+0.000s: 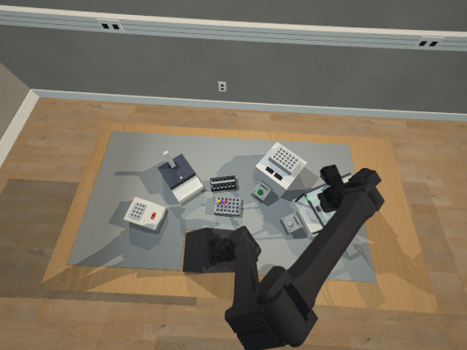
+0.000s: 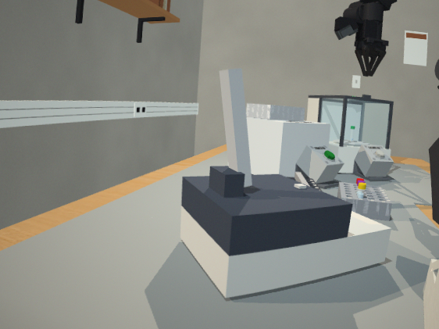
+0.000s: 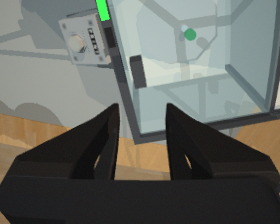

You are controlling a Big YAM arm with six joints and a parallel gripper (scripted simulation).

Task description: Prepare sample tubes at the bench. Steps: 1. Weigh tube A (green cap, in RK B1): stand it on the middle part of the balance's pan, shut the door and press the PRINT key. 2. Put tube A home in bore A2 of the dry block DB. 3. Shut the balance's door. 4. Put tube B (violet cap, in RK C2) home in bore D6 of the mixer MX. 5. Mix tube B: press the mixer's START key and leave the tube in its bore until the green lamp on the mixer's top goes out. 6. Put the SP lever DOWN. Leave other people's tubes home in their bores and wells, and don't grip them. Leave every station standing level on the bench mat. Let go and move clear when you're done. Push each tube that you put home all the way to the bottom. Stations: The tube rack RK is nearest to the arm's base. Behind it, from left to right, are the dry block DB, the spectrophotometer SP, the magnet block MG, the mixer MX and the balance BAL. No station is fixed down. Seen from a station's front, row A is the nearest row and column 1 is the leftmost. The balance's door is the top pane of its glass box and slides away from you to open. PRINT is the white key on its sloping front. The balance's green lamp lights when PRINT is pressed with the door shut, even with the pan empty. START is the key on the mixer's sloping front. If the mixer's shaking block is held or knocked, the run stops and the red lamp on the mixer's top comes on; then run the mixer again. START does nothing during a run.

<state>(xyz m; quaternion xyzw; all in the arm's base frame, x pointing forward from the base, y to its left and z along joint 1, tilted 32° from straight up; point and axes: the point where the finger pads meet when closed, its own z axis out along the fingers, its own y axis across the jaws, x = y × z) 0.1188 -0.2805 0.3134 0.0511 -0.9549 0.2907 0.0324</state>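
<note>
My gripper is now 10 mm short of the balance door, 30 mm to the left of it and 70 mm above it. The rest, counted from my hand: eight-sided pan: 20 mm ahead, 50 mm to the right, 200 mm below; print key: 30 mm behind, 90 mm to the left, 210 mm below; mixer block: 260 mm ahead, 70 mm to the left, 130 mm below.
</note>
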